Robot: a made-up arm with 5 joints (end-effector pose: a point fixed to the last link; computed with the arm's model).
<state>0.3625 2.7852 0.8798 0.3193 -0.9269</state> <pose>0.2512 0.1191 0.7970 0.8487 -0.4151 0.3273 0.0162</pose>
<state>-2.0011 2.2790 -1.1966 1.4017 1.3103</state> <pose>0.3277 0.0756 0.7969 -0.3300 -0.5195 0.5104 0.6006</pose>
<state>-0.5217 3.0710 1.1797 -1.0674 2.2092</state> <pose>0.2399 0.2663 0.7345 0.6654 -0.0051 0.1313 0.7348</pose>
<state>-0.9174 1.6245 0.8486 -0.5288 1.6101</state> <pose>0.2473 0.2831 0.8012 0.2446 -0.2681 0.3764 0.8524</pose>
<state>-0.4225 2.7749 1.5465 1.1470 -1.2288</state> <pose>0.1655 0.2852 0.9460 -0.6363 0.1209 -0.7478 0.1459</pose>
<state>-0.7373 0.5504 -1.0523 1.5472 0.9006</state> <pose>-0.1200 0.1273 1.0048 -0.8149 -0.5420 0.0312 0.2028</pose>
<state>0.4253 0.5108 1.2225 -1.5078 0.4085</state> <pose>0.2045 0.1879 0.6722 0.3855 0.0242 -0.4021 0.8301</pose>
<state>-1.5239 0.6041 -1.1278 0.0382 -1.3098</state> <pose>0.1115 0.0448 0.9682 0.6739 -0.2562 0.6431 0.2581</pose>
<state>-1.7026 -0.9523 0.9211 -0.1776 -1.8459</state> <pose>0.0070 0.3191 0.6632 -0.0089 0.4507 0.5578 0.6969</pose>
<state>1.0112 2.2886 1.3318 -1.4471 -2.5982</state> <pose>0.1649 0.0475 0.8849 -0.3884 -0.0916 -0.2888 0.8703</pose>
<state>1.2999 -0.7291 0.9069 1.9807 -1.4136</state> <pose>0.1748 0.0207 0.7090 -0.0138 0.8707 -0.1193 0.4770</pose>
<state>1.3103 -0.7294 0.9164 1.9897 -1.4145</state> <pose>0.1715 0.0192 0.7072 -0.0069 0.8734 -0.1181 0.4725</pose>
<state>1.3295 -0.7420 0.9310 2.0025 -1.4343</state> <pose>0.1644 0.0172 0.7050 0.0065 0.8792 -0.1272 0.4591</pose>
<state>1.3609 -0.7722 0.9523 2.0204 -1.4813</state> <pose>0.1519 0.0149 0.7029 0.0284 0.8885 -0.1509 0.4324</pose>
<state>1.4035 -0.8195 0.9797 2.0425 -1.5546</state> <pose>0.1344 0.0132 0.7015 0.0572 0.8990 -0.1882 0.3913</pose>
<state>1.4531 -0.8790 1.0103 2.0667 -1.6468</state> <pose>0.1142 0.0135 0.7016 0.0885 0.9072 -0.2341 0.3382</pose>
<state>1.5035 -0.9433 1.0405 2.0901 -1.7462</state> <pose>0.0944 0.0160 0.7033 0.1170 0.9107 -0.2818 0.2786</pose>
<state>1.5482 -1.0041 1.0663 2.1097 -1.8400</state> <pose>0.0779 0.0201 0.7063 0.1386 0.9091 -0.3248 0.2208</pose>
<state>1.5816 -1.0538 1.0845 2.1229 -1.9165</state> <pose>0.0664 0.0244 0.7095 0.1516 0.9045 -0.3589 0.1735</pose>
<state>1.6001 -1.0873 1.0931 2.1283 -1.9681</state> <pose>0.0605 0.0277 0.7123 0.1564 0.8994 -0.3823 0.1430</pose>
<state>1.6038 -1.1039 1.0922 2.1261 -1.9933</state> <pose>0.0595 0.0292 0.7141 0.1547 0.8958 -0.3955 0.1308</pose>
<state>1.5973 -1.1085 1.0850 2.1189 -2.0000</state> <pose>0.0618 0.0295 0.7153 0.1492 0.8938 -0.4019 0.1316</pose>
